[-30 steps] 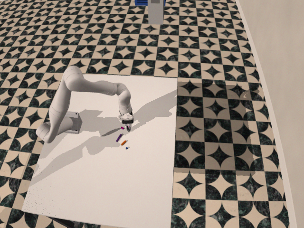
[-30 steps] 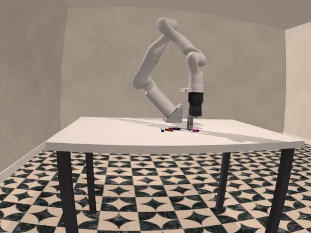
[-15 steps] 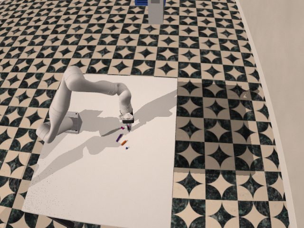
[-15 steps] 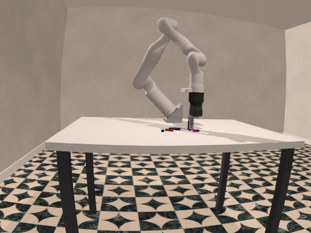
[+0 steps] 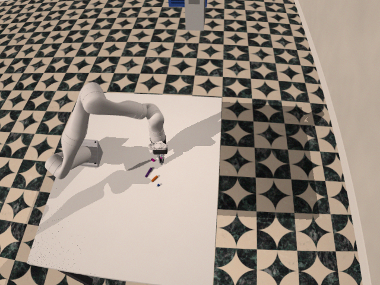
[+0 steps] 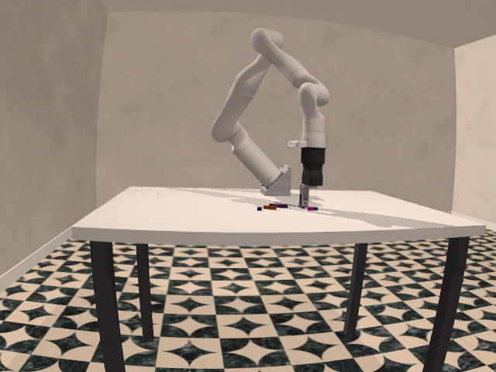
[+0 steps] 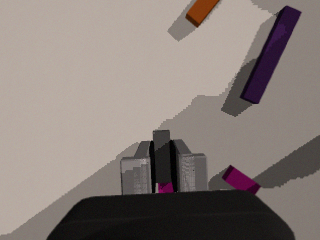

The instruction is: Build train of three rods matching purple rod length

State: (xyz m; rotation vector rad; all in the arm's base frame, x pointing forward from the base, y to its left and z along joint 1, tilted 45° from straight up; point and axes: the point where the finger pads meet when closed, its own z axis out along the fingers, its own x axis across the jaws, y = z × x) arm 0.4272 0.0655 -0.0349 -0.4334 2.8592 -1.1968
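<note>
Right now the grey rod is 2 cm below my hand. From my hand the other things lie so: purple rod (5 cm behind, 7 cm to the right, 3 cm below); then orange rod (1 cm behind, 10 cm to the right, 3 cm below).
</note>
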